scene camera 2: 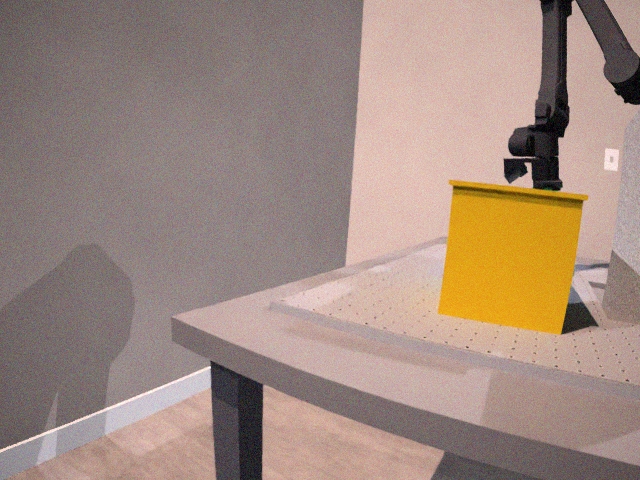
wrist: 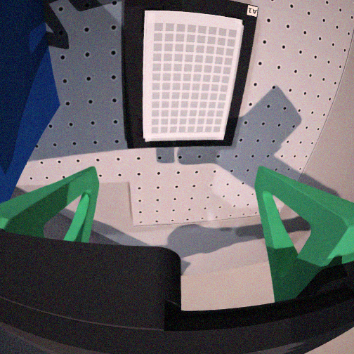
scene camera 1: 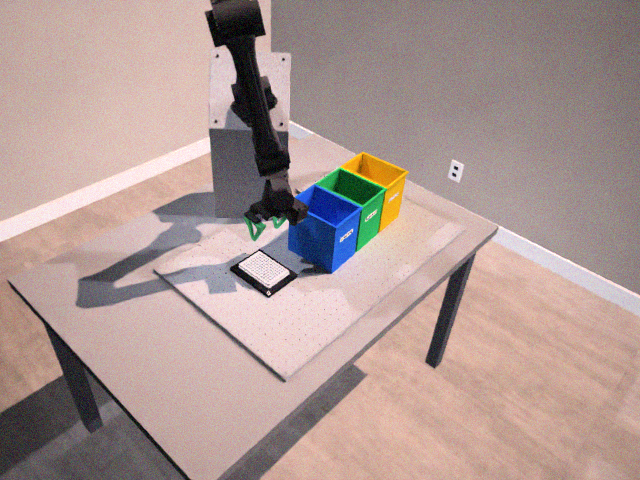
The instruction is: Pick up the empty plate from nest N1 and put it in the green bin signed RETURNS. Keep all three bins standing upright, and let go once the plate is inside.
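Places are measured from the arm's base along level axes (x right, y ahead, z up), in metres.
Pixels of known places: gripper, between the fingertips: (scene camera 1: 264,233).
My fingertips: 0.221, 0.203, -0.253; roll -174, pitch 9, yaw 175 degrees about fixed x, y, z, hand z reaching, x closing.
For each thing: its top centre in the pictures, then the offset to it from my fingertips, as dx, dy, dz. "spot": a spot on its surface instead. Level surfaces: height alone.
- white gridded plate, centre of its top: (scene camera 1: 263,267) +0.030, +0.018, -0.097
- black nest, centre of its top: (scene camera 1: 263,270) +0.030, +0.018, -0.108
- green bin, a spot on its surface: (scene camera 1: 368,233) spot: -0.276, +0.199, -0.083
- blue bin, centre of its top: (scene camera 1: 324,204) -0.155, +0.102, +0.057
- yellow bin, centre of its top: (scene camera 2: 517,188) (scene camera 1: 374,169) -0.415, +0.127, +0.057
- perforated board, height of its surface: dz -0.123
- table, height of its surface: dz -0.136
The white gridded plate (scene camera 1: 264,268) (wrist: 192,77) lies flat in the black nest (scene camera 1: 281,284) (wrist: 134,75), which has a small label at one corner. My gripper (scene camera 1: 266,232) (wrist: 176,175) is open and empty. It hangs above the table on the robot-base side of the nest, with its green fingertips apart from the plate. In the second scene view the fingers are hidden behind the yellow bin. The green bin (scene camera 1: 368,233) stands upright between the blue bin (scene camera 1: 310,232) (wrist: 25,100) and the yellow bin (scene camera 1: 391,211) (scene camera 2: 509,258), both upright.
The blue bin stands close beside the nest and the gripper's wrist. The bins and nest are on a perforated board (scene camera 1: 310,320) (scene camera 2: 382,310) (wrist: 175,200) on the table (scene camera 1: 129,351) (scene camera 2: 320,356). A grey pedestal (scene camera 1: 232,170) stands behind the arm.
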